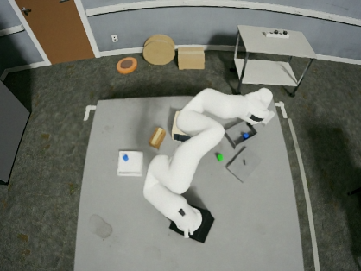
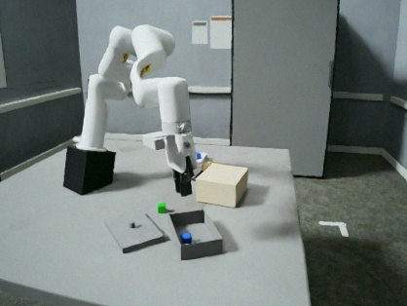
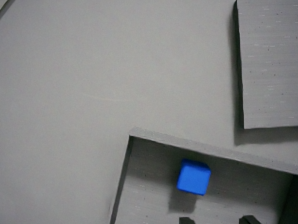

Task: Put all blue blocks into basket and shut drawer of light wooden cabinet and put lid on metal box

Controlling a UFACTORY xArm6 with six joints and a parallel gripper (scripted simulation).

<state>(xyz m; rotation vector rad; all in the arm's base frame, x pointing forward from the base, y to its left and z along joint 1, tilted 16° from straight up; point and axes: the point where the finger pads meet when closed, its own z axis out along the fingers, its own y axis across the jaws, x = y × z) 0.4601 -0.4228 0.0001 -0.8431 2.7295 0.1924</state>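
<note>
My hand is 20 mm short of the metal box, 30 mm to the right of it and 160 mm above it. Also, from my hand: lid: 170 mm behind, 40 mm to the left, 170 mm below; then light wooden cabinet: 80 mm ahead, 350 mm to the left, 140 mm below; then green block: 110 mm behind, 190 mm to the left, 170 mm below.
</note>
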